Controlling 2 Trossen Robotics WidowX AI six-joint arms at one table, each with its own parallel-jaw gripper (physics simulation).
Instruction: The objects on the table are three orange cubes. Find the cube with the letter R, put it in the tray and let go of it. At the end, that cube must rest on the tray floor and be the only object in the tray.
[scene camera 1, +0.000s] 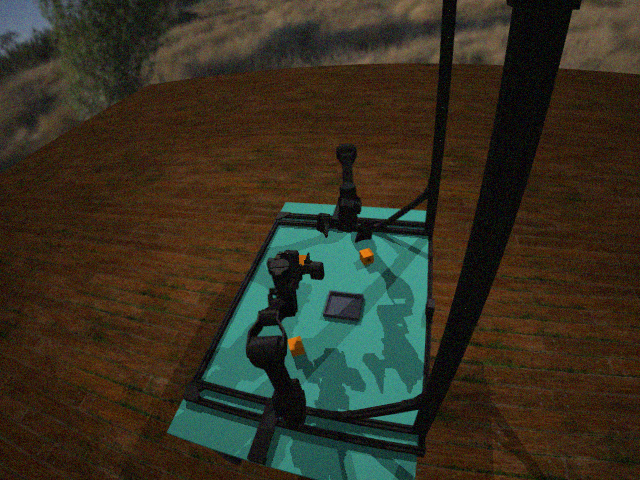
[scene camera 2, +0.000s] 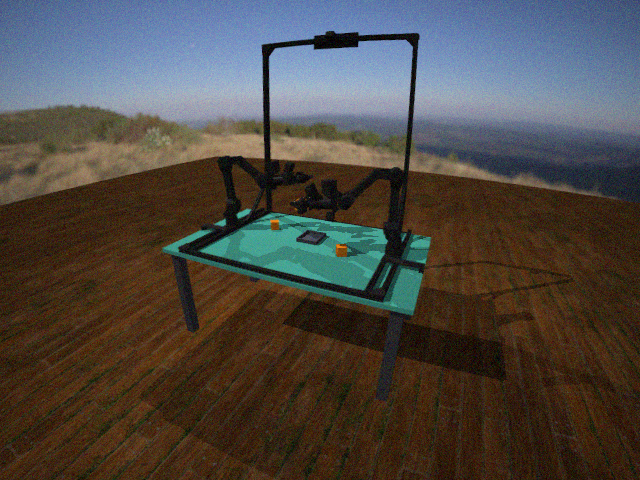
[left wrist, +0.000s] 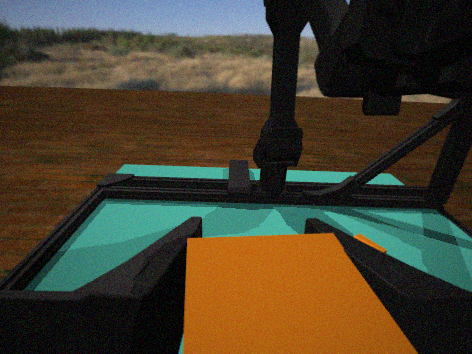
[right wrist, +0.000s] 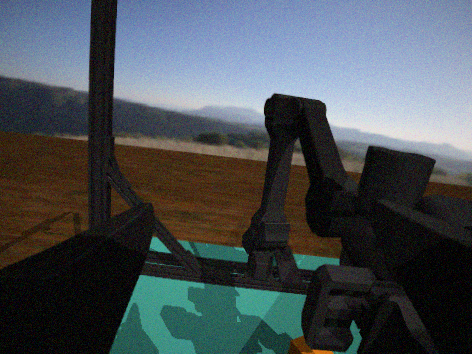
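Pixels of known places: left gripper, fingertip midpoint: (scene camera 1: 302, 253) (scene camera 2: 292, 202) (left wrist: 253, 227); right gripper, fingertip midpoint: (scene camera 1: 340, 239) (scene camera 2: 309, 176) (right wrist: 262, 211); left arm's base, link origin: (scene camera 1: 295, 416) (scene camera 2: 393, 254) (right wrist: 258, 272); right arm's base, link origin: (scene camera 2: 232, 225) (left wrist: 271, 188).
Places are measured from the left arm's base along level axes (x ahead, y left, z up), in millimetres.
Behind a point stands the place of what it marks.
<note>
My left gripper (scene camera 1: 304, 265) {x 476, y 82, z 208 mm} (scene camera 2: 300, 205) {x 476, y 82, z 208 mm} (left wrist: 253, 227) {x 476, y 82, z 208 mm} is shut on an orange cube (scene camera 1: 302, 259) {x 433, y 68, z 222 mm} (left wrist: 270, 295) {x 430, y 82, z 222 mm} and holds it above the table, up and to the left of the tray in scene camera 1. The dark square tray (scene camera 1: 344, 306) {x 435, y -59, z -13 mm} (scene camera 2: 311, 236) {x 445, y -70, z -13 mm} lies mid-table with nothing in it. A second orange cube (scene camera 1: 366, 256) {x 669, y -108, z 26 mm} (scene camera 2: 274, 224) {x 680, y -84, z 13 mm} (left wrist: 369, 242) {x 699, y -117, z 26 mm} lies near the right arm's base. A third cube (scene camera 1: 296, 346) {x 219, y 57, z 26 mm} (scene camera 2: 341, 250) {x 223, y 87, z 13 mm} lies beside the left arm. My right gripper (scene camera 1: 343, 230) {x 457, y -63, z 305 mm} (scene camera 2: 302, 178) {x 457, y -63, z 305 mm} is open and holds nothing, high at the far end.
The teal table (scene camera 1: 385, 343) {x 306, y -227, z -19 mm} (scene camera 2: 280, 257) {x 471, y 211, z -19 mm} has a black frame rail (scene camera 1: 237, 305) {x 366, y 361, z -13 mm} (scene camera 2: 270, 272) {x 420, y 380, z -3 mm} around the work area. Tall black gantry posts (scene camera 1: 442, 119) {x 877, y -364, z 529 mm} (scene camera 2: 267, 129) {x 879, y -353, z 518 mm} rise from the table's edge. The left arm (right wrist: 326, 182) {x 225, y 39, z 274 mm} fills the right side of the right wrist view.
</note>
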